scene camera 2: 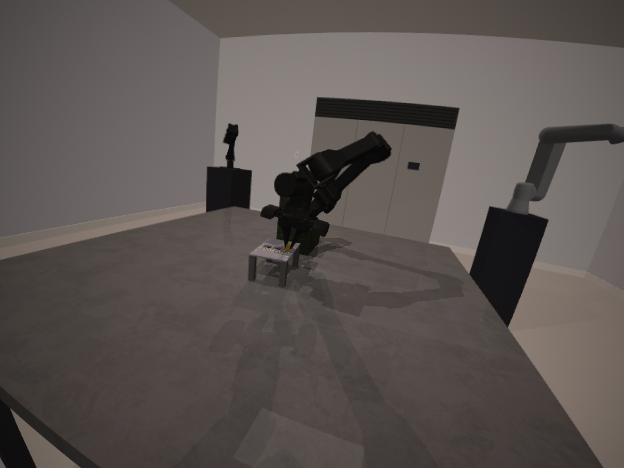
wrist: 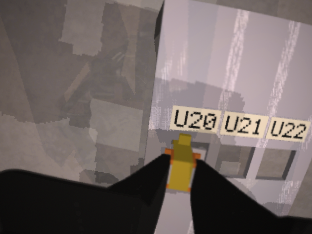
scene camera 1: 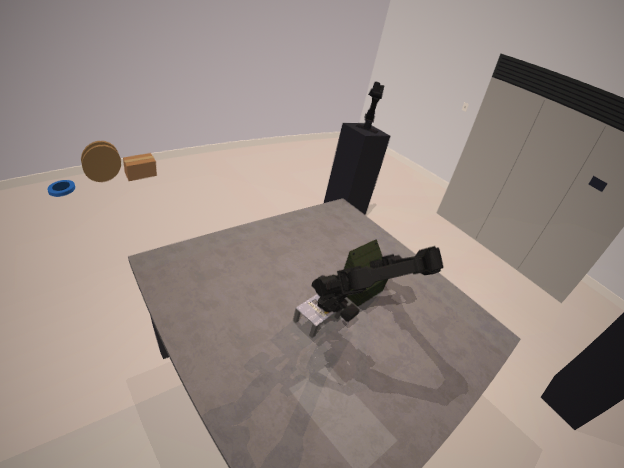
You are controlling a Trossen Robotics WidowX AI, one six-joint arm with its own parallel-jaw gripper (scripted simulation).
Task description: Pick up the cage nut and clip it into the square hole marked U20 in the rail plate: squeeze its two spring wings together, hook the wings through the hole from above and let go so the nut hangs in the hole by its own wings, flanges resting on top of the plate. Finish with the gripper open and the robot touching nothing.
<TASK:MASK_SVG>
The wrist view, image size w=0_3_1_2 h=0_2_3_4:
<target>my gripper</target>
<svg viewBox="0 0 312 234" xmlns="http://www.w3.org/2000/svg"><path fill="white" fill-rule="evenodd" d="M196 159L197 165L190 188L194 234L312 234L312 218L289 215L277 216L273 214L270 210L260 205L260 203L254 201L253 198L247 196L241 189L235 187L233 183L224 178L205 161ZM171 155L160 155L140 170L135 171L120 182L109 187L51 177L47 174L21 169L3 170L0 172L0 234L154 234L166 193Z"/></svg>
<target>yellow cage nut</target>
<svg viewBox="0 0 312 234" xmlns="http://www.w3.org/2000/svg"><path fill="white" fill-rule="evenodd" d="M180 133L179 140L173 140L170 149L165 148L165 154L171 155L166 188L190 192L193 174L197 165L196 159L204 160L206 149L204 147L191 147L191 135Z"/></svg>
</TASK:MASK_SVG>
